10 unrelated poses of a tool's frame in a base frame.
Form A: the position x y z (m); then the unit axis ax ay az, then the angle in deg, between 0 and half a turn.
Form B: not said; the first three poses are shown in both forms.
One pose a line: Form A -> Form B
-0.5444, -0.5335, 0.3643, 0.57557, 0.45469, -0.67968, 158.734 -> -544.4, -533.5, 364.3, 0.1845, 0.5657, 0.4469, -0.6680
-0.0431, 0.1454, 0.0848, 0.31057, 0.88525, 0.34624, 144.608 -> -43.1, 145.4, 84.8, 0.3040, 0.2959, 0.8434, 0.3299
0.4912, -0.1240, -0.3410, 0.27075, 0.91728, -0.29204, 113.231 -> 491.2, -124.0, -341.0, 0.5503, 0.2261, 0.7659, -0.2439
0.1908, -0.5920, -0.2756, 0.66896, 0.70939, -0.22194, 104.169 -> 190.8, -592.0, -275.6, 0.6145, 0.5278, 0.5597, -0.1751
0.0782, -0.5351, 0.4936, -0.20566, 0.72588, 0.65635, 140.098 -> 78.2, -535.1, 493.6, 0.3412, -0.1933, 0.6823, 0.6170
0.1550, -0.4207, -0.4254, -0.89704, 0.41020, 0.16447, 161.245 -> 155.0, -420.7, -425.4, 0.1629, -0.8851, 0.4047, 0.1623
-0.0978, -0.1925, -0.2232, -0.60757, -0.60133, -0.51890, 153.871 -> -97.8, -192.5, -223.2, 0.2260, -0.5918, -0.5858, -0.5055
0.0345, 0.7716, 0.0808, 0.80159, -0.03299, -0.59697, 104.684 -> 34.5, 771.6, 80.8, 0.6109, 0.6346, -0.0261, -0.4726
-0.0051, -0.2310, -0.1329, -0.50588, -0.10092, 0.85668, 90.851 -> -5.1, -231.0, -132.9, 0.7018, -0.3604, -0.0719, 0.6102
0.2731, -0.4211, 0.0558, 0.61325, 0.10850, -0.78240, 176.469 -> 273.1, -421.1, 55.8, 0.0308, 0.6130, 0.1084, -0.7820
